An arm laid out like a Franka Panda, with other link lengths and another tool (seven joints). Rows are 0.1 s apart.
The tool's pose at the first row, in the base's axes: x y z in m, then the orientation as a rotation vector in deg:
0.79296 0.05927 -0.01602 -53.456 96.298 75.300
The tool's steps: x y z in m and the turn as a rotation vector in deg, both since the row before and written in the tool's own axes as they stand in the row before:
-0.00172 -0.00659 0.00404 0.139 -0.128 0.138
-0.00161 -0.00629 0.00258 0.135 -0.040 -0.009
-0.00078 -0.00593 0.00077 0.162 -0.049 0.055
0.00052 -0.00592 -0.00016 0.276 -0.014 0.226
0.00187 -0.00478 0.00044 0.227 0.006 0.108
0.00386 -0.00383 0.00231 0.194 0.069 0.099
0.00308 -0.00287 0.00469 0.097 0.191 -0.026
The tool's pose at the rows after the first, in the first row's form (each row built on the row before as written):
0.80017 0.06209 -0.01768 -53.172 96.364 75.292
0.80686 0.06351 -0.01911 -53.068 96.397 75.168
0.81261 0.06316 -0.02088 -52.895 96.479 75.063
0.81767 0.06179 -0.02368 -52.558 96.759 74.953
0.82122 0.06111 -0.02735 -52.352 96.951 74.806
0.82337 0.06229 -0.03273 -52.221 97.168 74.668
0.82537 0.06603 -0.03739 -52.336 97.347 74.510

